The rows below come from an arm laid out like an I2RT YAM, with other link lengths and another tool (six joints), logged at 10 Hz.
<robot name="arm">
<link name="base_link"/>
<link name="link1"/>
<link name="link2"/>
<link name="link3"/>
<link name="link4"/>
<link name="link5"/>
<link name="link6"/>
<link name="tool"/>
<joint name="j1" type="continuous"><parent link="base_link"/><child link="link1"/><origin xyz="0 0 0.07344" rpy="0 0 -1.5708"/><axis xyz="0 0 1"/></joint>
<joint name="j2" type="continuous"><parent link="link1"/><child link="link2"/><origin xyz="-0.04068 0.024 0.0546" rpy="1.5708 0 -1.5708"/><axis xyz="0 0 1"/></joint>
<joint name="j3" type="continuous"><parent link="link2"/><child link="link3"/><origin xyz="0.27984 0 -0.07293" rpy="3.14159 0 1.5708"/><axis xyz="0 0 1"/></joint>
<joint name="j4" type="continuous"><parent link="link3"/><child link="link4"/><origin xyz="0.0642 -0.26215 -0.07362" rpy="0 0 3.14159"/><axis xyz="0 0 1"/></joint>
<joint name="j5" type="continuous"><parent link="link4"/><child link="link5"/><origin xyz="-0.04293 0.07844 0.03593" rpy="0 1.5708 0"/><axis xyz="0 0 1"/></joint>
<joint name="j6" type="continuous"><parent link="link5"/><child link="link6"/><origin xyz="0 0.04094 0.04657" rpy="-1.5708 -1.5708 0"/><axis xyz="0 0 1"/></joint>
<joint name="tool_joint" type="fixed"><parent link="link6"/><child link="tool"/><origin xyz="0.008 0.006 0.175" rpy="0.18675 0 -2.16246"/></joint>
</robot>
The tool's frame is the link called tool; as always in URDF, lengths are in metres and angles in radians. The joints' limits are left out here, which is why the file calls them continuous.
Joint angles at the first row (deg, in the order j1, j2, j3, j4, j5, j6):
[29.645 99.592 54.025 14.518 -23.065 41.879]
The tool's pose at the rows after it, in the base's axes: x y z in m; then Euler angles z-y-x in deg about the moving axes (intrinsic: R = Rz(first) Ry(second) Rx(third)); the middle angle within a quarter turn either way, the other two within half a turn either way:
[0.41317 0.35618 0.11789 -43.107 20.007 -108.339]
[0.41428 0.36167 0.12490 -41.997 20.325 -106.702]
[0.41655 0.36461 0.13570 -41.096 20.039 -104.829]
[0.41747 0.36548 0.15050 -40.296 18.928 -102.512]
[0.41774 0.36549 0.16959 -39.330 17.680 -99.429]
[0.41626 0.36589 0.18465 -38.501 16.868 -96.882]
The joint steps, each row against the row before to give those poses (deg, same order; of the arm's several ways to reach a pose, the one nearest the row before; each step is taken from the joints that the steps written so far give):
[0.091 1.147 0.554 1.529 -1.555 1.047]
[0.208 0.247 0.263 1.587 -0.670 0.557]
[0.034 -0.369 0.288 1.173 -0.329 0.167]
[0.106 -1.312 -0.262 1.254 0.213 -0.290]
[0.015 -1.747 -0.626 1.987 0.081 -0.161]
[0.115 -1.409 -0.744 1.953 0.002 0.131]

